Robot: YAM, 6 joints.
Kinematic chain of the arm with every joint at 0, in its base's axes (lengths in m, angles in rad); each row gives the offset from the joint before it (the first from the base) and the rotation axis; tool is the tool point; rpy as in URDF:
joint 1: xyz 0 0 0.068 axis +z
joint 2: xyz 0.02 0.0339 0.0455 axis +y
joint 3: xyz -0.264 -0.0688 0 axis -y
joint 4: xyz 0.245 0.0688 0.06 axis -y
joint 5: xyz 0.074 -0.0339 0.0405 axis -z
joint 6: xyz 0.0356 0 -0.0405 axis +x
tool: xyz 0 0 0 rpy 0 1.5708 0
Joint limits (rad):
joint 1: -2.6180..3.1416
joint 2: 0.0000..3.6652
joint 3: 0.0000..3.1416
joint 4: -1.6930..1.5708
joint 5: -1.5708..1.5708
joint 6: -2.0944..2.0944
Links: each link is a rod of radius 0.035 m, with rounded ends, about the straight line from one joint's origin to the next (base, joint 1, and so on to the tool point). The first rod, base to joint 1, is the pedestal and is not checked.
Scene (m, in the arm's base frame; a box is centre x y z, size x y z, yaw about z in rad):
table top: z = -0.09
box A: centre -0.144 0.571 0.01 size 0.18 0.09 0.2 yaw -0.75
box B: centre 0.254 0.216 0 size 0.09 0.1 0.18 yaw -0.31
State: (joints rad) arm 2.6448 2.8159 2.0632 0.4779 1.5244 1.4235
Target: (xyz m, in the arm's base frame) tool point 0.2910 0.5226 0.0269
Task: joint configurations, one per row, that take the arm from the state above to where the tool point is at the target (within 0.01 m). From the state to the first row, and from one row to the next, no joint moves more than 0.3 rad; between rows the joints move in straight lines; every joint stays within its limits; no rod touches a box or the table.
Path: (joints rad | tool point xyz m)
1: 2.4347 2.6347 2.0013 0.3820 1.4976 1.3491 | -0.4012 0.3894 0.1260
2: 2.2245 2.4534 1.9394 0.2861 1.4709 1.2747 | -0.3017 0.4520 0.1954
3: 1.9497 2.4342 1.8352 0.4641 1.5208 1.2393 | -0.1637 0.5073 0.1863
4: 1.6749 2.4150 1.7310 0.6422 1.5708 1.2040 | -0.0185 0.5200 0.1775
5: 1.4900 2.6241 1.9550 0.5823 1.4820 1.2771 | 0.0802 0.5510 0.1325
6: 1.3051 2.8333 2.1790 0.5224 1.3932 1.3503 | 0.1866 0.5524 0.0815
7: 1.1202 3.0424 2.4030 0.4624 1.3045 1.4235 | 0.2910 0.5226 0.0269

